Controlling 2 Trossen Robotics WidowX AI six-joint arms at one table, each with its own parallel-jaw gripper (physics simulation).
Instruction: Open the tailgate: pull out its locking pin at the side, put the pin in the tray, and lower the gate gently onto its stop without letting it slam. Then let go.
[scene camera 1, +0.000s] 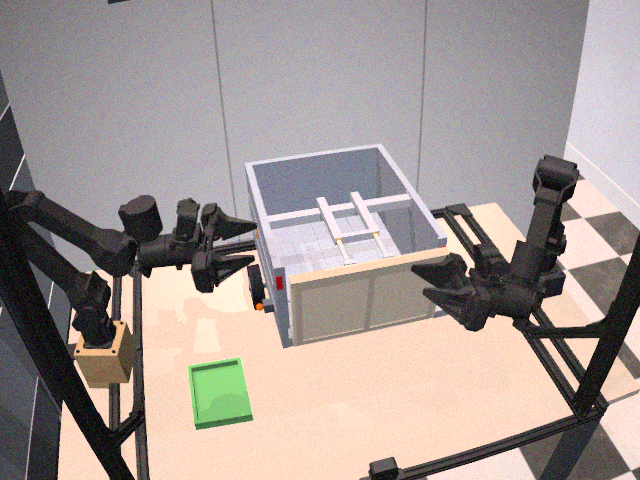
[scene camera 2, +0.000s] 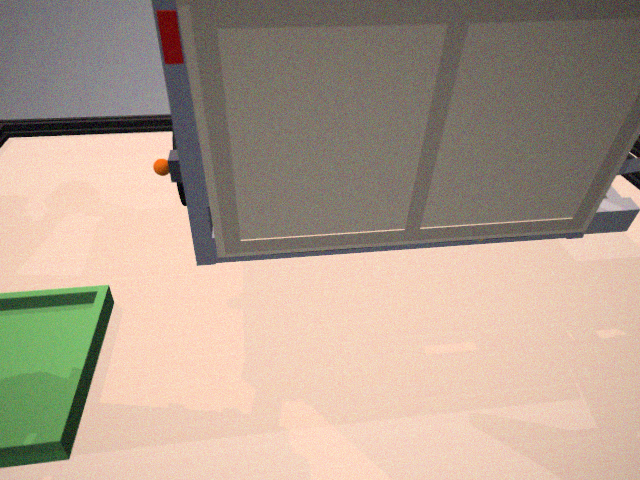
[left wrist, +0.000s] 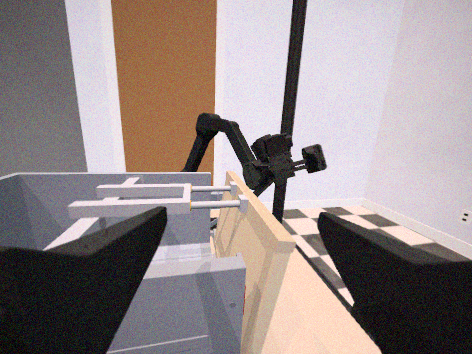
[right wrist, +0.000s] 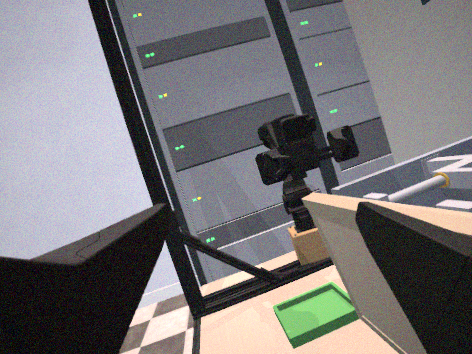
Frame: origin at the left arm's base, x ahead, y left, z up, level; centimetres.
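Seen in the pictures: left gripper, fingertip midpoint: (scene camera 1: 256, 241) (left wrist: 243, 216) (right wrist: 318, 151); right gripper, fingertip midpoint: (scene camera 1: 417, 278) (left wrist: 292, 162) (right wrist: 261, 211); left arm's base, origin of the base link: (scene camera 1: 100, 337) (right wrist: 305, 227).
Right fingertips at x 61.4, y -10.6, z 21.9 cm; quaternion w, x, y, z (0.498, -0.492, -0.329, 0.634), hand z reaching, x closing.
Note:
Pixels of each thing's middle, then the offset from my right fingertips to it. "pt": a spot on its surface instead.
- green tray, body centre: (scene camera 2: 13, 367) (scene camera 1: 219, 392) (right wrist: 315, 310) dx -36.7, dy +3.9, dz -31.7 cm
- grey bed, surface spot: (scene camera 1: 253, 191) pt dx -28.2, dy +36.1, dz -4.8 cm
- crossbar, surface spot: (scene camera 1: 294, 214) pt dx -19.5, dy +27.8, dz -5.6 cm
- wheel, body centre: (scene camera 1: 256, 287) dx -29.5, dy +31.4, dz -27.6 cm
The tan tailgate (scene camera 1: 330, 310) (scene camera 2: 330, 134) (left wrist: 257, 250) (right wrist: 340, 235) stands about upright at the grey bed's near end. The locking pin's orange knob (scene camera 1: 259, 306) (scene camera 2: 161, 166) sticks out of a small block low on the bed's side, at the picture's left. The green tray (scene camera 1: 217, 382) (scene camera 2: 41, 341) (right wrist: 320, 310) lies on the table and holds no pin. My left gripper (scene camera 1: 254, 241) (left wrist: 243, 216) is open and empty beside the bed's upper left side, above the knob. My right gripper (scene camera 1: 419, 279) (right wrist: 261, 211) is open and empty by the gate's right end; whether it touches the gate is unclear.
The grey bed (scene camera 1: 253, 191) has high walls and a crossbar (scene camera 1: 294, 214). Two pale rods (scene camera 1: 343, 252) (scene camera 1: 383, 244) run from its inner frame to the gate's top. A wheel (scene camera 1: 255, 285) sits at its left. A wooden block (scene camera 1: 105, 364) and black frame rails stand around the table.

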